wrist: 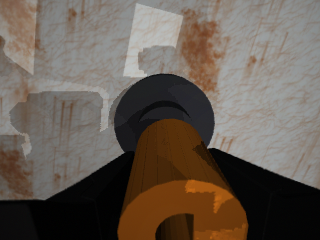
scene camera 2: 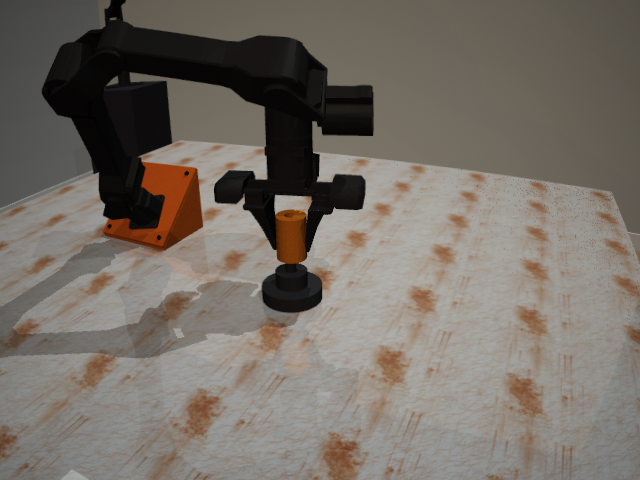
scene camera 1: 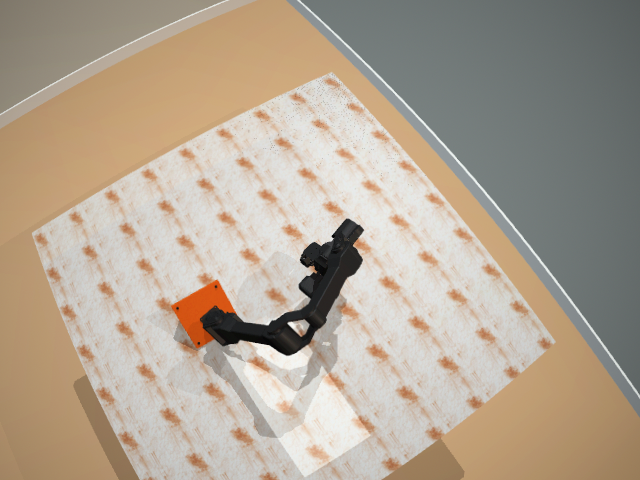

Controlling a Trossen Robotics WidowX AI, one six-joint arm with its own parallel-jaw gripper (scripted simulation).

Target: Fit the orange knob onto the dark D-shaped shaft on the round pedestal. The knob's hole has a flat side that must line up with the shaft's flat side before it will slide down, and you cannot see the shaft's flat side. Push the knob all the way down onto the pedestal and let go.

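Note:
I am carrying an orange knob [scene camera 2: 291, 225] in my gripper [scene camera 2: 291, 249]. Through the wrist camera I see both the knob [wrist: 174, 180] and the gripper [wrist: 171, 157] that carries it. Then there is the view from the scene, where I find my gripper [scene camera 1: 327, 280] as well.

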